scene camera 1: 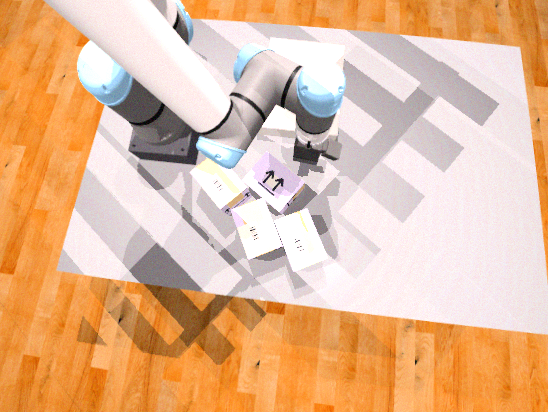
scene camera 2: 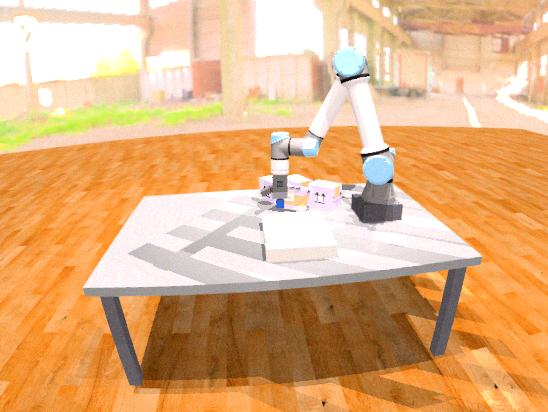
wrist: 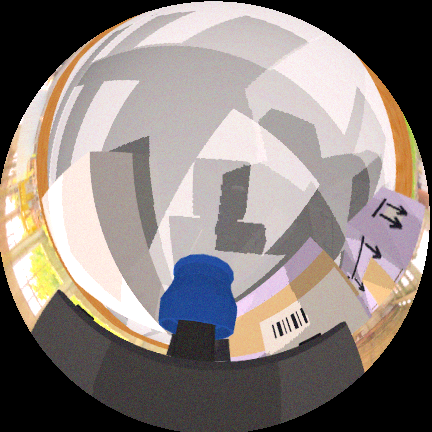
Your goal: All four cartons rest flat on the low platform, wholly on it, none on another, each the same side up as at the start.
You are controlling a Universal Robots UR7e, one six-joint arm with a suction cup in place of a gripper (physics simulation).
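Places are measured from the arm's base along level axes (x ahead, y left, z up), in millimetres.
Pixels of known places: hand, its tool point: [scene camera 2: 280,207] [wrist: 202,277]; arm's base, origin of its link: [scene camera 1: 161,121] [scene camera 2: 378,199].
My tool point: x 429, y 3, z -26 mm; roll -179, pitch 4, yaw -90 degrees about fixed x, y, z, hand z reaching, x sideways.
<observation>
Ahead of a thing's pixels: the offset from my tool point to its middle. Level surfaces: height alone.
The blue suction cup [scene camera 2: 280,204] [wrist: 197,295] is off, holds nothing and hangs low over the table, beside a carton. That carton @(67 mm back, 107 mm right, 4 mm up) [scene camera 1: 282,175] [scene camera 2: 297,201] [wrist: 325,295] lies on its side, arrow face up, its barcode face toward the cup. A second carton @(206 mm back, 143 mm right, 4 mm up) [scene camera 1: 217,185] [scene camera 2: 325,194] stands label up near the arm's base. Two more cartons @(80 mm back, 239 mm right, 4 mm up) [scene camera 1: 257,232] @(31 mm ahead, 241 mm right, 4 mm up) [scene camera 1: 302,240] show their labels upward, side by side and turned; whether both lie quite flat is unclear. All four are off the low white platform @(61 mm back, 226 mm left, 22 mm down) [scene camera 1: 320,52] [scene camera 2: 300,252] [wrist: 70,200], which the arm partly covers in scene camera 1.
The arm's dark base [scene camera 1: 162,150] [scene camera 2: 377,209] stands close to the second carton. The cartons crowd together at odd angles on the grey table @(46 mm down) [scene camera 1: 450,250] [scene camera 2: 150,225], with small gaps between some. Hard shadows cross the table. The platform lies on the opposite side of the cup from the cartons.
</observation>
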